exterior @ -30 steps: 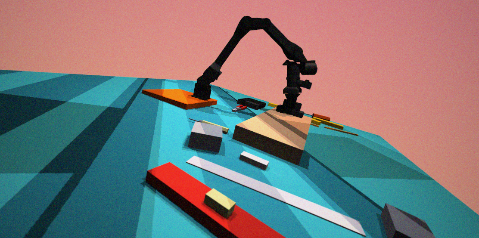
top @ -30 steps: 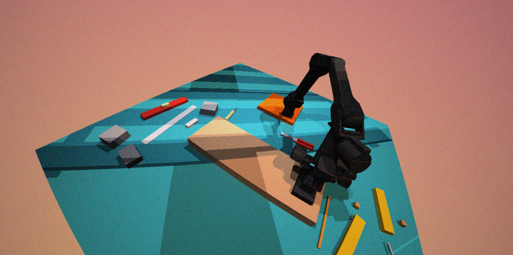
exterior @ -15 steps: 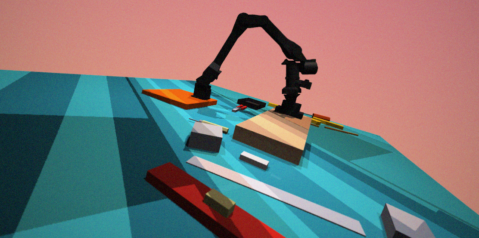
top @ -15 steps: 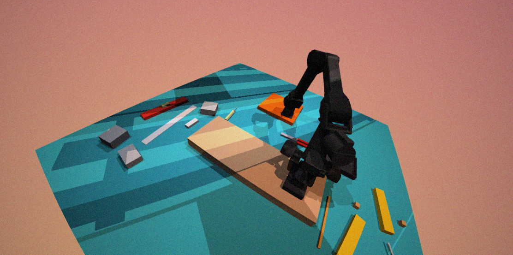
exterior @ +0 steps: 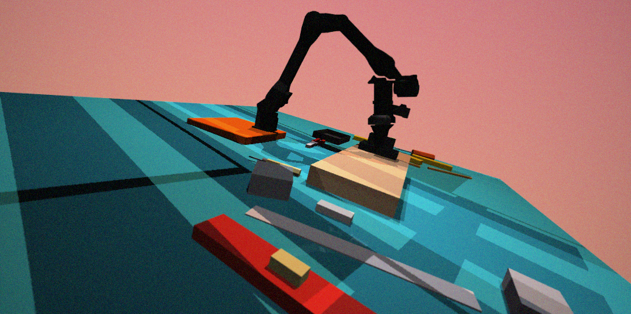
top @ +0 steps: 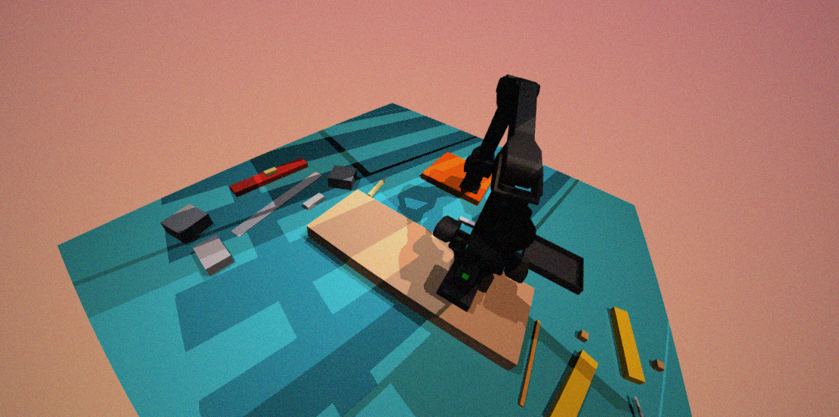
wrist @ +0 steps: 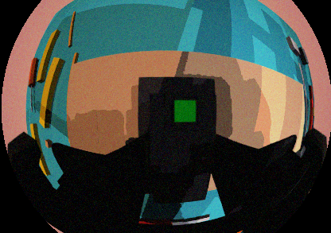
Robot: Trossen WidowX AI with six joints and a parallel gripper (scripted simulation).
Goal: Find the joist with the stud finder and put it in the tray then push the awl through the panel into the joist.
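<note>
My gripper tip is 22 cm past the black tray, 21 cm to the right of it and 5 cm above it. Also, from my gripper tip: stud finder: 2 cm above, 1 cm ahead; then green light: 3 cm above, 2 cm ahead; then awl: 34 cm to the right, 21 cm behind, 6 cm below.
</note>
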